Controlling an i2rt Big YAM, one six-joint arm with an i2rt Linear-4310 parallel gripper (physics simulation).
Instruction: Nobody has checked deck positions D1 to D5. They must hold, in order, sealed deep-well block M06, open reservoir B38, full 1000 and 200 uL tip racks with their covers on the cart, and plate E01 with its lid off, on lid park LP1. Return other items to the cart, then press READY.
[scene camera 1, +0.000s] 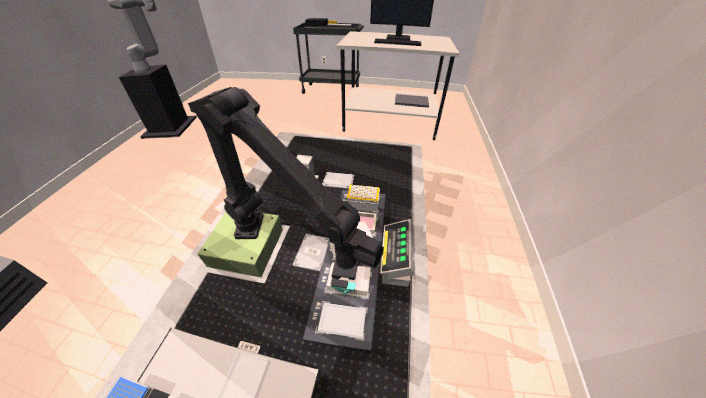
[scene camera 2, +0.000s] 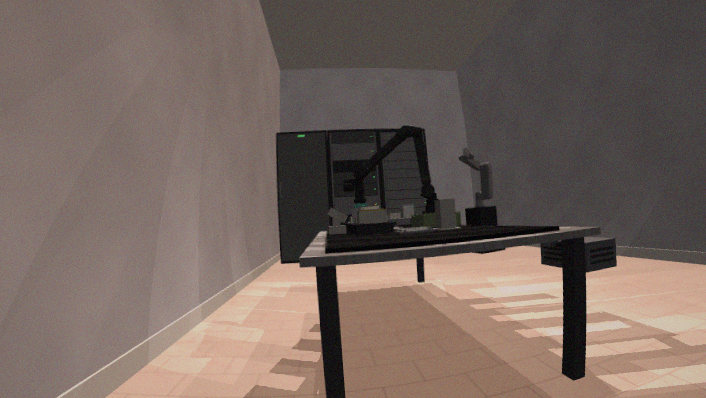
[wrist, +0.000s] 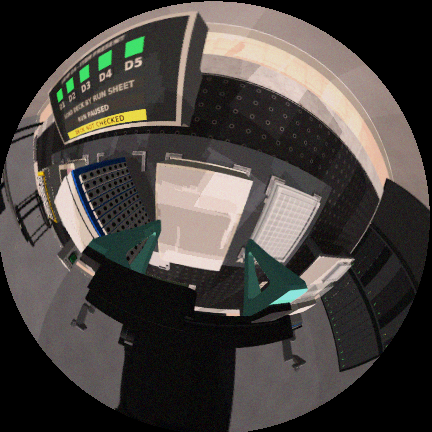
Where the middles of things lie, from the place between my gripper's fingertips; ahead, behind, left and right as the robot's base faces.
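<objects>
The cart tray (scene camera 1: 182, 358) is 330 mm to the right of my gripper, 330 mm behind it and 30 mm below it. As for the yellow-topped tip box (scene camera 1: 366, 198), my gripper is 380 mm to the right of it, 10 mm above it and 70 mm short of it.
</objects>
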